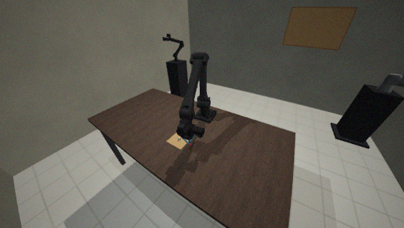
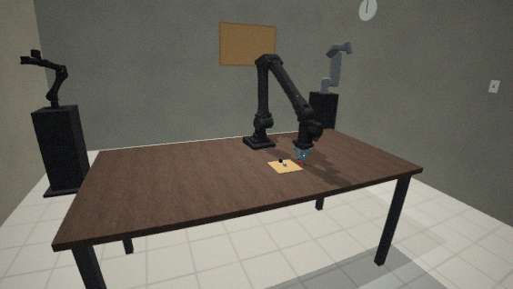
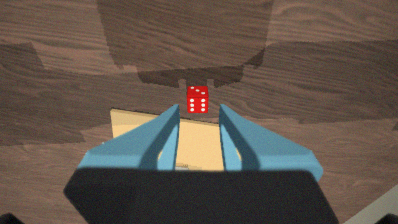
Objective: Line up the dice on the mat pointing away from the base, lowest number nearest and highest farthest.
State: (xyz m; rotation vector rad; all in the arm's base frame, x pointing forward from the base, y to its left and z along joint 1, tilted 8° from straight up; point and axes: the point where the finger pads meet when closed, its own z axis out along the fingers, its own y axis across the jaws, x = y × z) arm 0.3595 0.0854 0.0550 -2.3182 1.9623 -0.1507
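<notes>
My gripper is now 3 cm above the red die. Round my hand: white die (10 cm to the right, 2 cm below); black die (5 cm behind, 10 cm to the right, 2 cm below); tan mat (10 cm to the right, 3 cm below).
</notes>
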